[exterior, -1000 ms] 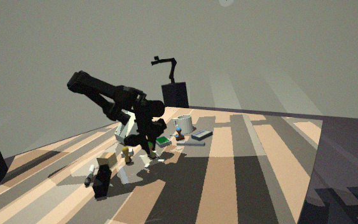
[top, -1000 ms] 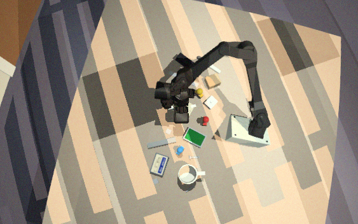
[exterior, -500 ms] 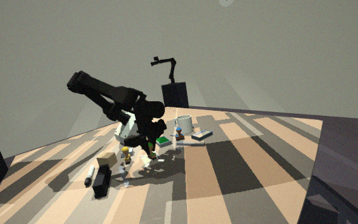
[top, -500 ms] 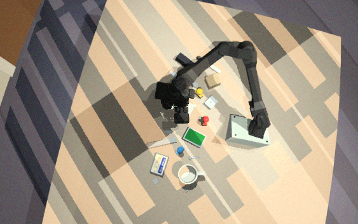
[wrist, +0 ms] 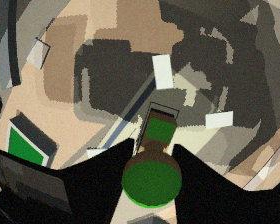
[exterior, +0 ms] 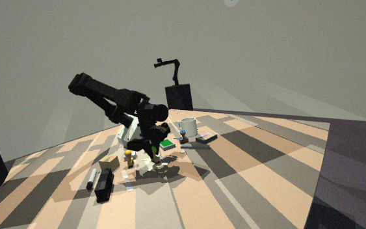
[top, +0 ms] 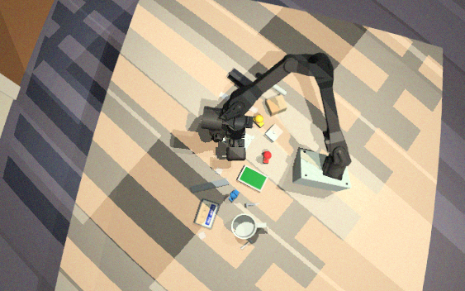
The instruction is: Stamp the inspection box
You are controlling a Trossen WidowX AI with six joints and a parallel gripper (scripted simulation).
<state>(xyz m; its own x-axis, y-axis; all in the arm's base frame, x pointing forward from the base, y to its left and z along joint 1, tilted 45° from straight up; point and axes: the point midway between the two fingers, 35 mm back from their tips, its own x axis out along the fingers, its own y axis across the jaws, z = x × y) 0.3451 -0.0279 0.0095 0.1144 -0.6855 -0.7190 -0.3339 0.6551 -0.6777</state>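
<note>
The green-knobbed stamp is right at my gripper tip. Also, from my gripper tip: red stamp 12 cm behind, 3 cm to the left, 1 cm below; then card 3 cm below; then yellow stamp 6 cm behind, 9 cm to the right.
</note>
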